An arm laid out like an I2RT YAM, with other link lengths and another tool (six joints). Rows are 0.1 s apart.
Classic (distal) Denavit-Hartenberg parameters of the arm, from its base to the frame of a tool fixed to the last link. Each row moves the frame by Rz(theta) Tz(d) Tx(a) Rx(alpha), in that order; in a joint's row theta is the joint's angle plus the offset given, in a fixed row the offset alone. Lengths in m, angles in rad.
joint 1: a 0.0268, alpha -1.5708, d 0.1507, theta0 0
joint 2: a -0.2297, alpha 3.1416, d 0, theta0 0
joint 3: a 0.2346, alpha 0, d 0, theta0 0.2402
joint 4: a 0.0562, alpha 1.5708, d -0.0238, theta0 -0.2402
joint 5: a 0, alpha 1.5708, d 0.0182, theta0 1.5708
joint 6: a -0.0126, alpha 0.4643, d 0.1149, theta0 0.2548
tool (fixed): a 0, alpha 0, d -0.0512, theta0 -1.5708
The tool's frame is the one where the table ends.
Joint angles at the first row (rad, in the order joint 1, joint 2, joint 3, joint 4, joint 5, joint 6):
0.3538, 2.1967, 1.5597, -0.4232, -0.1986, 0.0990
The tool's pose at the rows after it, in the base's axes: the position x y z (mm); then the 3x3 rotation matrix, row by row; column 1 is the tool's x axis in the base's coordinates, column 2 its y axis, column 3 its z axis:
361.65, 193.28, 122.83; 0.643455, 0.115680, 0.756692; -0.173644, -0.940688, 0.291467; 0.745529, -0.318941, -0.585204
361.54, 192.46, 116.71; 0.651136, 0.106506, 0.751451; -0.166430, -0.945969, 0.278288; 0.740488, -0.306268, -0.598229
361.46, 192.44, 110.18; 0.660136, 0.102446, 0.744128; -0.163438, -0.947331, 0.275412; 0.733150, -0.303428, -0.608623
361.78, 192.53, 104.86; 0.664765, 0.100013, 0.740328; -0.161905, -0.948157, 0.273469; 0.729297, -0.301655, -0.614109
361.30, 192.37, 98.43; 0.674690, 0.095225, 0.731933; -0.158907, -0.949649, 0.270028; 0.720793, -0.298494, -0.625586
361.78, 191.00, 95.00; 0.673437, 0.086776, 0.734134; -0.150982, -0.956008, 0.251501; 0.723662, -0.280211, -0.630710
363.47, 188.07, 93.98; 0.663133, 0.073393, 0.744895; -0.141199, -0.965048, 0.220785; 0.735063, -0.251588, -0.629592
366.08, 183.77, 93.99; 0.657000, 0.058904, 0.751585; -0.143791, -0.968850, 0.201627; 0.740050, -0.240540, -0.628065
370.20, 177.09, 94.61; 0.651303, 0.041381, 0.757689; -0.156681, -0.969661, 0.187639; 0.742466, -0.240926, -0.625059
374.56, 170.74, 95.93; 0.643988, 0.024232, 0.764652; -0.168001, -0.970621, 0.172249; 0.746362, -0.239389, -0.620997
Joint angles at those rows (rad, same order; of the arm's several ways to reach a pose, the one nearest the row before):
0.3542, 2.1994, 1.5597, -0.4191, -0.1837, 0.0986
0.3542, 2.2146, 1.5597, -0.4198, -0.1722, 0.0990
0.3542, 2.2322, 1.5597, -0.4152, -0.1722, 0.0994
0.3542, 2.2467, 1.5597, -0.4076, -0.1719, 0.0997
0.3542, 2.2638, 1.5596, -0.4049, -0.1719, 0.1005
0.3538, 2.2715, 1.5597, -0.4042, -0.1520, 0.1001
0.3511, 2.2718, 1.5596, -0.4038, -0.1181, 0.0994
0.3412, 2.2719, 1.5612, -0.4042, -0.1043, 0.0998
0.3225, 2.2719, 1.5639, -0.4030, -0.1036, 0.0998
0.3050, 2.2719, 1.5700, -0.4042, -0.1001, 0.0998

